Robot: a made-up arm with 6 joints. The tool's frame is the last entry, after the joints.
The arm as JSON. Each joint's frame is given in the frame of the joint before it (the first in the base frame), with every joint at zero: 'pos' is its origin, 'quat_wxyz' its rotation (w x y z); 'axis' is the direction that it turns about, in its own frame. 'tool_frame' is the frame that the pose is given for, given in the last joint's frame.
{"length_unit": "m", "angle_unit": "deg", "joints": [
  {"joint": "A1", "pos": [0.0, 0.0, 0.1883], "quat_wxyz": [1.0, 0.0, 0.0, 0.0], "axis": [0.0, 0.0, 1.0]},
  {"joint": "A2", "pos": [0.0, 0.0, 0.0], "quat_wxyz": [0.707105, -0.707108, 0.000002, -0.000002], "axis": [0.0, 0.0, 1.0]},
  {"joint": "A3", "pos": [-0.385, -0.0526, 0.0], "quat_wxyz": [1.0, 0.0, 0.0, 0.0], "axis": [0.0, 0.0, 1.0]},
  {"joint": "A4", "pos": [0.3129, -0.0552, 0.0], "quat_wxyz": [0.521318, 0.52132, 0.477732, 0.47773], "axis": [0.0, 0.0, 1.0]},
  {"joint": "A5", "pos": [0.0, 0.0, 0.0], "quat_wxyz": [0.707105, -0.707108, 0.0, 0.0], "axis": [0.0, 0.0, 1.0]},
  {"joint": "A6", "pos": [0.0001, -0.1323, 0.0], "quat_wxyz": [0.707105, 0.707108, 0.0, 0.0], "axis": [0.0, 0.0, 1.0]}
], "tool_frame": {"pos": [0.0, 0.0, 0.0], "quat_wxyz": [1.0, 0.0, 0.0, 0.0]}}
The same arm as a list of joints. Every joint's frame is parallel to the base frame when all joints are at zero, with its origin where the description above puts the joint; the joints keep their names.
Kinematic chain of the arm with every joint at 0, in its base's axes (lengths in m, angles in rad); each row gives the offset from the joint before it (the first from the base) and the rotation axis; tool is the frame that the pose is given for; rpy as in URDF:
A1: xyz 0.0000 0.0000 0.1883 axis +z
A2: xyz 0.0000 0.0000 0.0000 axis +y
A3: xyz -0.3850 0.0000 0.0526 axis +y
A4: xyz 0.3129 0.0000 0.0552 axis 0.9962 0 0.0871
A5: xyz 0.0000 0.0000 0.0000 axis +y
A6: xyz 0.1318 0.0000 0.0114 axis 0.9962 0 0.0871
tool: xyz 0.0000 0.0000 0.0000 rpy 0.0000 1.4836 -0.0001

